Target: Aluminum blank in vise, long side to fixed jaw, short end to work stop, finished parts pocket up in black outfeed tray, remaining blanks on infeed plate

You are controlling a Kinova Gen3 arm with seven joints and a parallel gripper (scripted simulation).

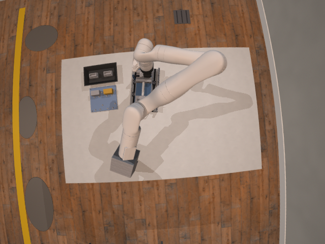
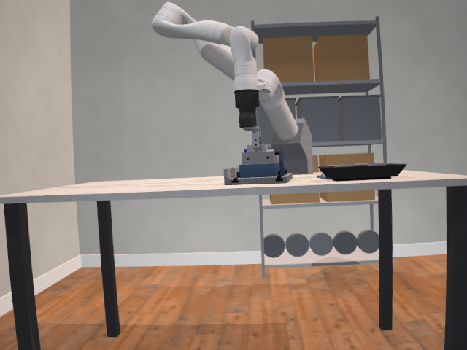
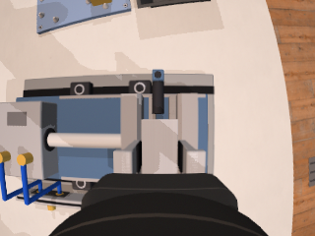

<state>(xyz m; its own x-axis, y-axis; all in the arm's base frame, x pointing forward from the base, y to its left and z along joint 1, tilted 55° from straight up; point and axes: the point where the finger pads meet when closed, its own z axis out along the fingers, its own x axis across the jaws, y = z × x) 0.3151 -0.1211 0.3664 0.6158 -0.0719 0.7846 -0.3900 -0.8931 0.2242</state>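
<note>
The gray aluminum blank is 30 mm below my hand. The rest, counted from my hand: yellow brass blank: 260 mm to the left, 100 mm below, 50 mm ahead; then vise: 90 mm below, 60 mm behind, 40 mm to the left; then blue infeed plate: 320 mm to the left, 120 mm below, 30 mm ahead.
</note>
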